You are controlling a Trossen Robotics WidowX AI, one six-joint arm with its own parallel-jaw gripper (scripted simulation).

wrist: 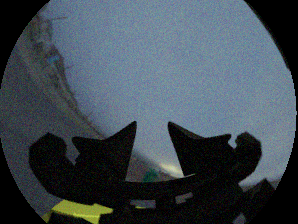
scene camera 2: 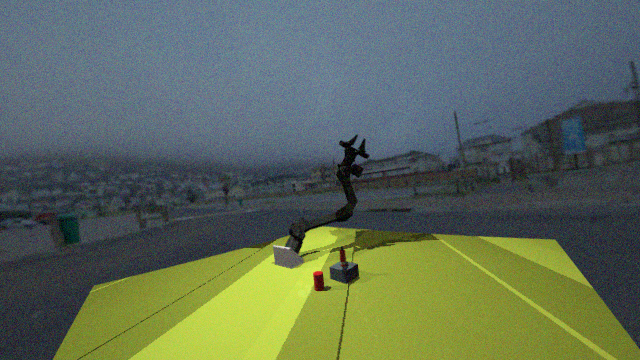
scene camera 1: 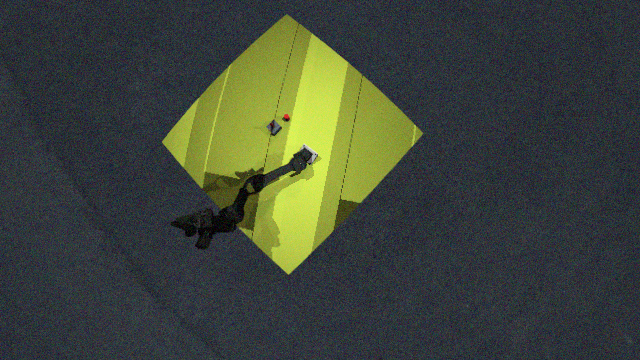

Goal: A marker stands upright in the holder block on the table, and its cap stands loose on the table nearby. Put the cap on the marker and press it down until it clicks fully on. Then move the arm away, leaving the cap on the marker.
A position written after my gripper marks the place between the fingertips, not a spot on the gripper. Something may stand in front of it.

Observation:
In view: my gripper (scene camera 1: 173, 221).
My gripper also shows in the wrist view (wrist: 152, 123).

